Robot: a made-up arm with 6 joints. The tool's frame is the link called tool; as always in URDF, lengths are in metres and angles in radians. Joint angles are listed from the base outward. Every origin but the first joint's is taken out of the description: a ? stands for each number. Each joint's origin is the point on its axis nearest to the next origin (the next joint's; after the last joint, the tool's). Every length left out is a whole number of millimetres.
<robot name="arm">
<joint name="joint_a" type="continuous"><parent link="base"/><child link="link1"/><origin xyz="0.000 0.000 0.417"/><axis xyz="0 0 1"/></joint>
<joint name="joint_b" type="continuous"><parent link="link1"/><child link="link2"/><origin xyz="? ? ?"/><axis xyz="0 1 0"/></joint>
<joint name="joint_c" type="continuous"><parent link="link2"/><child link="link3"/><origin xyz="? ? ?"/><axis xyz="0 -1 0"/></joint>
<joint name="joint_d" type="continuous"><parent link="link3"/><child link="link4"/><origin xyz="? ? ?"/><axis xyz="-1 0 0"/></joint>
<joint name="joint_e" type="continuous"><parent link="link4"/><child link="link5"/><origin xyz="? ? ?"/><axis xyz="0 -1 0"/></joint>
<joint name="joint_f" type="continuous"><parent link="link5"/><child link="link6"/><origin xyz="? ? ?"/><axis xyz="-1 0 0"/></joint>
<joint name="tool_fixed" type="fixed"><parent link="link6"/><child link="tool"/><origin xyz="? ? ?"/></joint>
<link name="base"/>
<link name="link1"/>
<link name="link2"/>
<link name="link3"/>
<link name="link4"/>
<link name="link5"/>
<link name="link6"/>
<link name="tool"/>
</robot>
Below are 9 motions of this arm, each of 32 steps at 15 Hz.
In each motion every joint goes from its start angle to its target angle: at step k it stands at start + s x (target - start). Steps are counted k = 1, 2, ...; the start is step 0. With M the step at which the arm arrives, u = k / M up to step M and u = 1 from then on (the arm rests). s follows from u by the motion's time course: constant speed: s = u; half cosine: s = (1 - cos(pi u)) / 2; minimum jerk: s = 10 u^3 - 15 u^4 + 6 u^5.
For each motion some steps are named. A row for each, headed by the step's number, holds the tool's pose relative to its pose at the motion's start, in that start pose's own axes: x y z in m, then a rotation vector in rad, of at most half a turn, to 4 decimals.
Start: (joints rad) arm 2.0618 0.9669 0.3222 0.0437 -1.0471 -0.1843
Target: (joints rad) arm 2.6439 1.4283 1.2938 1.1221 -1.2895 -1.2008
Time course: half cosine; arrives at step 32
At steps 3, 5, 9, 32:
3: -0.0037 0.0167 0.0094 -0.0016 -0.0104 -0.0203
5: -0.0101 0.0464 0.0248 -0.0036 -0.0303 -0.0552
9: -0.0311 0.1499 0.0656 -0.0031 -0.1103 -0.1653
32: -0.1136 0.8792 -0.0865 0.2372 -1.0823 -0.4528

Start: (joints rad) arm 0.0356 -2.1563 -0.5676 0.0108 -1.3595 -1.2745
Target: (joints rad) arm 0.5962 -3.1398 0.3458 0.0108 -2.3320 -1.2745
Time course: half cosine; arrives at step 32
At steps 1, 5, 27, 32:
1: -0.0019 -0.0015 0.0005 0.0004 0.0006 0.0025
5: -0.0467 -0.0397 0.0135 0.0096 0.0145 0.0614
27: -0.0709 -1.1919 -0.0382 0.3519 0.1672 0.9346
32: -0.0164 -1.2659 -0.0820 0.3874 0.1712 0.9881

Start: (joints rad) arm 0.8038 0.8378 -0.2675 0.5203 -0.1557 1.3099
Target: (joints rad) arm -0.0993 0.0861 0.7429 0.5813 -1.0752 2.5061
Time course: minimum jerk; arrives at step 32
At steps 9, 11, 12, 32:
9: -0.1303 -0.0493 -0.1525 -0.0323 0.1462 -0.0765
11: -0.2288 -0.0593 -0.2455 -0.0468 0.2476 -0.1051
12: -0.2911 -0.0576 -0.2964 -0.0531 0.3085 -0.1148
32: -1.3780 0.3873 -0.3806 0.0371 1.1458 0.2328

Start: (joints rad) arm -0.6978 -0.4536 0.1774 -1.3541 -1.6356 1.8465
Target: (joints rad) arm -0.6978 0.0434 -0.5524 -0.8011 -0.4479 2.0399
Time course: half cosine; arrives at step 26
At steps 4, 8, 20, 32:
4: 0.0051 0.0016 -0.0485 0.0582 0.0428 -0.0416
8: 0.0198 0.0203 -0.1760 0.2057 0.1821 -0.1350
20: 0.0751 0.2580 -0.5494 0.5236 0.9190 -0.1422
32: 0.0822 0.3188 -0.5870 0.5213 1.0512 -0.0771

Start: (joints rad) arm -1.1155 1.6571 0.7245 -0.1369 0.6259 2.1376
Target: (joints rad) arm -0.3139 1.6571 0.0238 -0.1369 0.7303 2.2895
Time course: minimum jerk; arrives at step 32
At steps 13, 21, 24, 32:
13: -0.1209 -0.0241 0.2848 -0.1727 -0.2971 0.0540
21: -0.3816 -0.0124 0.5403 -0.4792 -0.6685 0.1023
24: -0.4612 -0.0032 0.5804 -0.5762 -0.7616 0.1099
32: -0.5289 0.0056 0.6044 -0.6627 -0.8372 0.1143

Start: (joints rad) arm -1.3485 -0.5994 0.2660 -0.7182 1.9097 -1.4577
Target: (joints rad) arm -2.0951 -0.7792 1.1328 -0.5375 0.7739 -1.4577
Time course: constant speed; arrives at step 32
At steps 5, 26, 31, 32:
5: 0.0905 0.0028 -0.0854 0.0824 0.1060 0.0035
26: 0.2449 0.2455 -0.5637 0.2601 0.7637 -0.0177
31: 0.2007 0.3410 -0.6796 0.2485 0.9502 -0.0227
32: 0.1877 0.3609 -0.7015 0.2435 0.9880 -0.0233

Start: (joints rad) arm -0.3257 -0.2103 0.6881 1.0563 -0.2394 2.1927
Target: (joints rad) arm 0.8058 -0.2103 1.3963 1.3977 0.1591 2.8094
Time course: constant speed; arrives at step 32
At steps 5, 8, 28, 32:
5: -0.0225 -0.0075 -0.0634 0.0034 0.1500 -0.1416
8: -0.0377 -0.0006 -0.0989 0.0123 0.2470 -0.2075
28: -0.0932 0.2209 -0.2030 0.1892 0.8738 -0.2533
32: -0.0837 0.2831 -0.1839 0.2412 0.9628 -0.1862

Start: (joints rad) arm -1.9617 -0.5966 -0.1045 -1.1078 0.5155 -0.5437
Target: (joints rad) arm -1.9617 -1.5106 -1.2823 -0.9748 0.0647 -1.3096
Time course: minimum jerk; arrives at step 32
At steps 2, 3, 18, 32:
2: -0.0016 -0.0001 0.0008 0.0012 0.0009 -0.0009
3: -0.0051 -0.0002 0.0026 0.0038 0.0029 -0.0030
18: -0.4409 -0.1415 0.2315 0.3374 0.1813 -0.3244
32: -0.6821 -0.3453 0.3616 0.5474 0.2052 -0.5814

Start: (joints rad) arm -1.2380 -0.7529 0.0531 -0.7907 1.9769 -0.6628
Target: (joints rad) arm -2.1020 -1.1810 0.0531 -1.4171 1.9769 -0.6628
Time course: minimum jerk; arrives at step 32
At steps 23, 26, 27, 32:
23: -0.0438 0.4075 0.0330 0.1350 -0.3800 0.3597
26: -0.0806 0.4453 0.0370 0.1703 -0.4025 0.3888
27: -0.0891 0.4528 0.0379 0.1780 -0.4067 0.3946
32: -0.1027 0.4642 0.0394 0.1904 -0.4129 0.4036

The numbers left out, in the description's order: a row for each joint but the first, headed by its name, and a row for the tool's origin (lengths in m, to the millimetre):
joint_b: 0.000 0.000 0.000
joint_c: 0.000 0.000 0.810
joint_d: 0.630 0.000 0.000
joint_e: 0.000 -0.144 0.000
joint_f: 0.000 0.000 0.000
tool: 0.000 0.000 0.000

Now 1 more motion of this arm.
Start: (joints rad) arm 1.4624 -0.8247 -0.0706 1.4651 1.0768 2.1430
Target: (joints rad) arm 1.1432 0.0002 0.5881 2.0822 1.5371 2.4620
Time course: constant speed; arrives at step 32
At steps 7, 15, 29, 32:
7: 0.0928 0.0871 0.0896 -0.1166 -0.1201 -0.1410
15: 0.1718 0.1771 0.2263 -0.2167 -0.2495 -0.3171
29: 0.2181 0.3005 0.5297 -0.2990 -0.4466 -0.6508
32: 0.2108 0.3197 0.6013 -0.3003 -0.4828 -0.7242

